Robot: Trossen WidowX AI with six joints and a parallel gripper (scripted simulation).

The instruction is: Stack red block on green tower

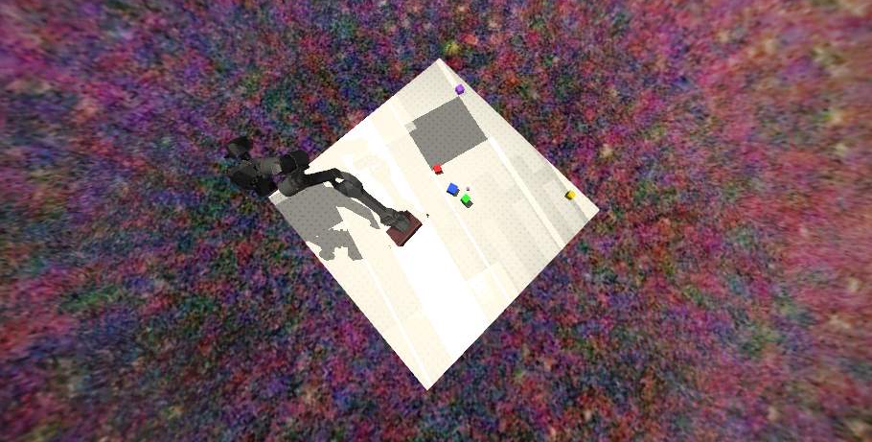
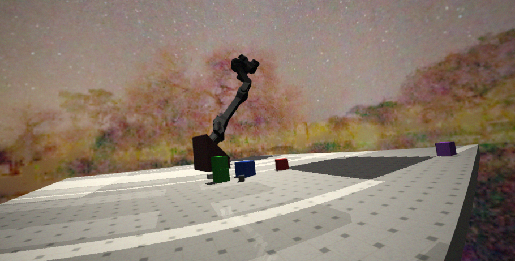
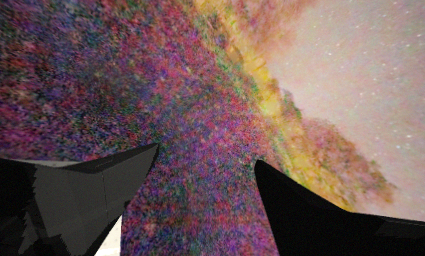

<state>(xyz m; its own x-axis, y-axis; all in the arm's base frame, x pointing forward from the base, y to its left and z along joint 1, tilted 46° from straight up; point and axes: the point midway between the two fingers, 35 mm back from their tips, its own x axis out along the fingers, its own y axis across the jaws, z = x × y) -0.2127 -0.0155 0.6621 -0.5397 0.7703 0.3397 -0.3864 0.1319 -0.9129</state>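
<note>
Now: gripper tip 57 cm above the red block, 55 cm short of it and 42 cm to the left of it. The rest, counted from my gripper tip: blue block: 57 cm below, 56 cm to the right, 51 cm ahead; small dark cube: 62 cm to the right, 58 cm below, 57 cm ahead; purple block: 103 cm ahead, 57 cm below, 22 cm to the right.
</note>
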